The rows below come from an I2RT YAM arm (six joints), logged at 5 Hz.
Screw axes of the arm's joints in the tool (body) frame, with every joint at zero. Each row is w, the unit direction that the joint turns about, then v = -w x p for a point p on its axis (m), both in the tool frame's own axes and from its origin. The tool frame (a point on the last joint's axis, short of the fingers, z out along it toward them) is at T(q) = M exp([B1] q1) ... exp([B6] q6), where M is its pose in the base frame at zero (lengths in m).
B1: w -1 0 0 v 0 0.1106 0
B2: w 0 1 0 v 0.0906 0 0.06
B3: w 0 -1 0 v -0.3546 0 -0.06
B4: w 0 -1 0 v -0.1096 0 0
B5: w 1 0 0 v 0 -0.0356 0
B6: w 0 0 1 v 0 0 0
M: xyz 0.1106 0 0.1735 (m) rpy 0 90 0 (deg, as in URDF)
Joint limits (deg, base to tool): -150..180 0..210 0..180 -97..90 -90..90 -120..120
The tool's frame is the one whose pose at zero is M.
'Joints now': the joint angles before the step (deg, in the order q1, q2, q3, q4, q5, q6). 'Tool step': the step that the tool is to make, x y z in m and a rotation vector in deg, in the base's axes. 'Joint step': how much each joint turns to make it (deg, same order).
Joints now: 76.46, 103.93, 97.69, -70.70, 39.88, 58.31
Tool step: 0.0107, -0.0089, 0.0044, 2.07, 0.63, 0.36
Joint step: -2.18, -2.51, -2.31, 3.39, -1.75, -2.78
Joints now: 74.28, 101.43, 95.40, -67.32, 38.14, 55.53
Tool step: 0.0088, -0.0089, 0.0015, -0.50, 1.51, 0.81
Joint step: -1.97, -1.50, -1.38, 0.69, -2.06, -2.86
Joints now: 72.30, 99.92, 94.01, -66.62, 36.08, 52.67
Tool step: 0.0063, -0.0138, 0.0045, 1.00, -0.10, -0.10
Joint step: -1.81, -3.04, -2.69, 1.74, -0.75, -1.91
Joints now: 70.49, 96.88, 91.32, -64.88, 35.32, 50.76
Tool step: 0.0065, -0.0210, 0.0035, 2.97, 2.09, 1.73
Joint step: -2.78, -5.15, -5.05, 3.94, -4.46, -3.68
